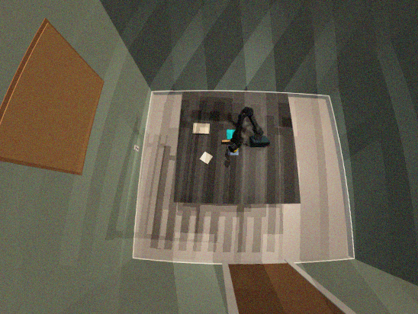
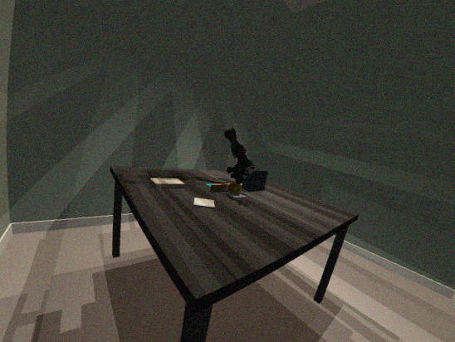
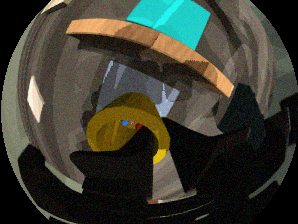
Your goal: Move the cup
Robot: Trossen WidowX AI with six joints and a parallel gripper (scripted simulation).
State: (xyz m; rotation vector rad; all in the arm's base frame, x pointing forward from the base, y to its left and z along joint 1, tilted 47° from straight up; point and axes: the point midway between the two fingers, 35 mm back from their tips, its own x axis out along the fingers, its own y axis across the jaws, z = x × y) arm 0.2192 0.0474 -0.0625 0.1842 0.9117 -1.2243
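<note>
The teal pad lies 40 mm ahead of my gripper tip, 170 mm to the right of it and 50 mm below it. The rest, counted from my gripper tip: wooden bar (30 mm ahead, 80 mm to the right, 30 mm below); then light blue pad (30 mm ahead, 10 mm to the left, 50 mm below); then yellow cup (20 mm ahead, 10 mm to the left).
</note>
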